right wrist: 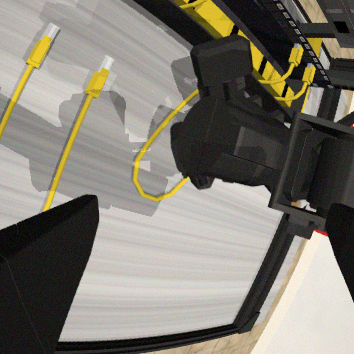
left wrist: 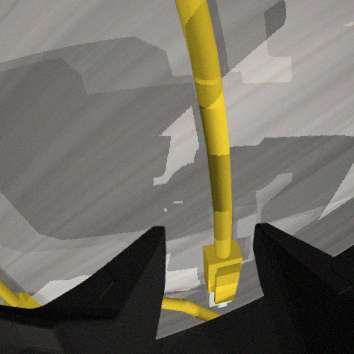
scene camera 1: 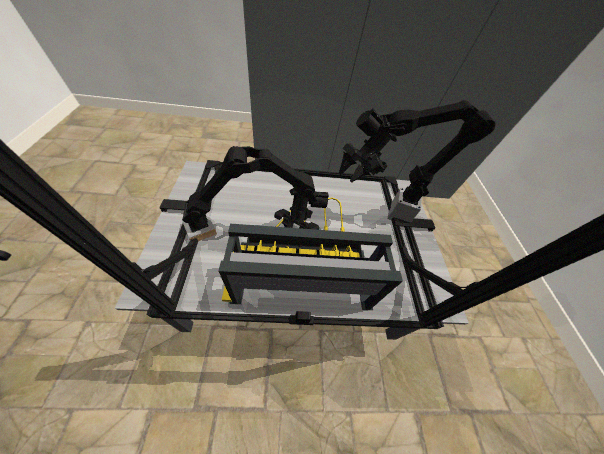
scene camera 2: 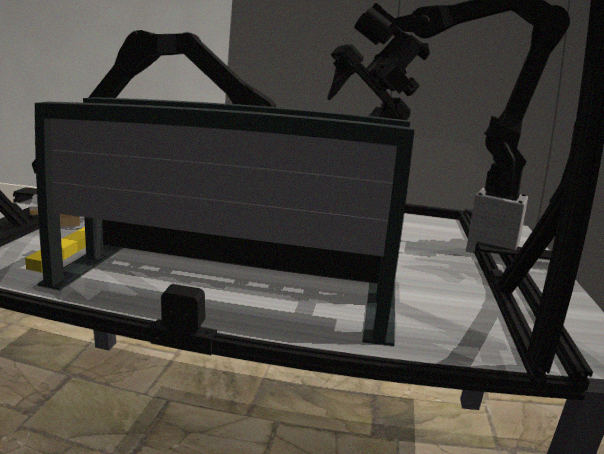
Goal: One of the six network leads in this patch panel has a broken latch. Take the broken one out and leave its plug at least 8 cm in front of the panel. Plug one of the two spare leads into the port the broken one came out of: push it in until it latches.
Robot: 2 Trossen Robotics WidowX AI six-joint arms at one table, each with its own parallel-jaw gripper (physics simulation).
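Note:
The patch panel's frame stands on the table, its rear facing scene camera 2. In the right wrist view two leads end in plugs at the panel. Two loose plugs with clear tips lie side by side on the table; a looped lead runs behind the left arm. My left gripper is partly open; a yellow plug shows between its fingers, with gaps on both sides. Which lead it belongs to is unclear. My right gripper is open, raised and away from the panel. Latches are too small to judge.
The left arm covers part of the panel in the right wrist view. A yellow strip runs along the panel. A yellow block lies beside a panel leg. A small black box sits on the table-edge rail.

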